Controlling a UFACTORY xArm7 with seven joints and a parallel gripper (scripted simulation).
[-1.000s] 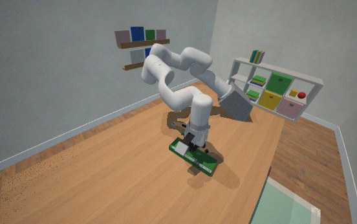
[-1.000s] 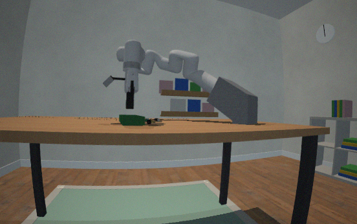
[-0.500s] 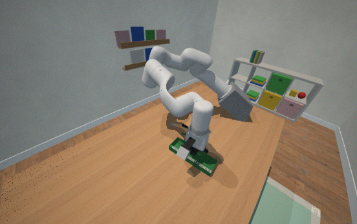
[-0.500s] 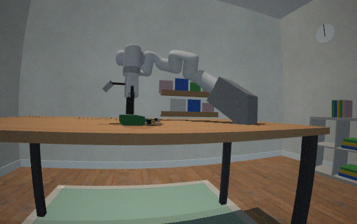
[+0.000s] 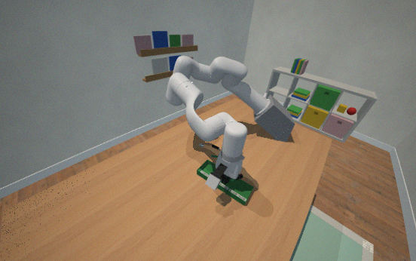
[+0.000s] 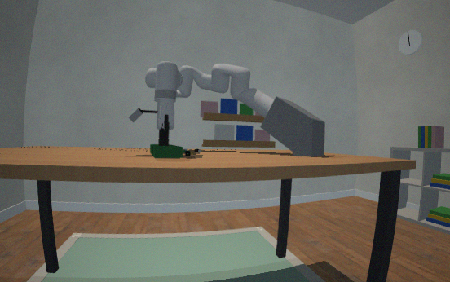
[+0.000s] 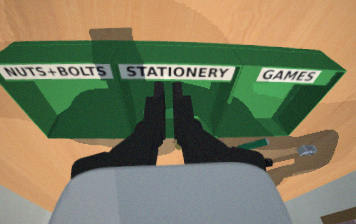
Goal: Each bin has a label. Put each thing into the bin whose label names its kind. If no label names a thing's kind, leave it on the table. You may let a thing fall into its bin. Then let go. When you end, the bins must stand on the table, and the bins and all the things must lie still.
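Right now my hand is 70 mm past the black die, 50 mm to the right of it and 30 mm above it. The rest, counted from my hand: yellow piece 110 mm behind, 20 mm to the right, 30 mm below; then green battery 110 mm behind, 120 mm to the right, 30 mm below; then black battery 180 mm behind, 150 mm to the right, 30 mm below.
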